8 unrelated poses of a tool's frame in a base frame.
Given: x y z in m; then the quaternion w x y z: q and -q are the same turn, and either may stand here.
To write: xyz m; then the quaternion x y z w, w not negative. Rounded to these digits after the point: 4 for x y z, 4 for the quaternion.
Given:
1: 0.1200 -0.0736 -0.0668 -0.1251 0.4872 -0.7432 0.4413
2: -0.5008 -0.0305 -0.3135 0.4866 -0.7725 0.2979 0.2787
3: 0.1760 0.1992 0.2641 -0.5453 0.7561 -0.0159 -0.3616
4: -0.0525 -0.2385 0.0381 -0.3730 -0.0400 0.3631 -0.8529
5: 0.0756 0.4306 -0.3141 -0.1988 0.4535 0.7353 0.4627
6: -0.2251 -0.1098 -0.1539 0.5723 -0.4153 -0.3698 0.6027
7: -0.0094 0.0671 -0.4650 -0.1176 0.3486 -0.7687 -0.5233
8: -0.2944 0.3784 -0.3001 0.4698 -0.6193 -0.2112 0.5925
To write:
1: 0.1200 -0.0736 -0.0668 -0.4872 0.7432 -0.4413 0.1251
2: -0.5008 -0.0305 -0.3135 -0.7725 0.2979 0.2787 0.4866
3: 0.1760 0.1992 0.2641 -0.7561 0.0159 0.3616 0.5453
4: -0.0525 -0.2385 0.0381 0.0400 -0.3631 0.8529 0.3730
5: 0.0756 0.4306 -0.3141 -0.4535 -0.7353 -0.4627 0.1988
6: -0.2251 -0.1098 -0.1539 -0.4153 -0.3698 0.6027 0.5723
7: -0.0094 0.0671 -0.4650 -0.3486 0.7687 0.5233 0.1176
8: -0.2944 0.3784 -0.3001 -0.6193 -0.2112 0.5925 0.4698
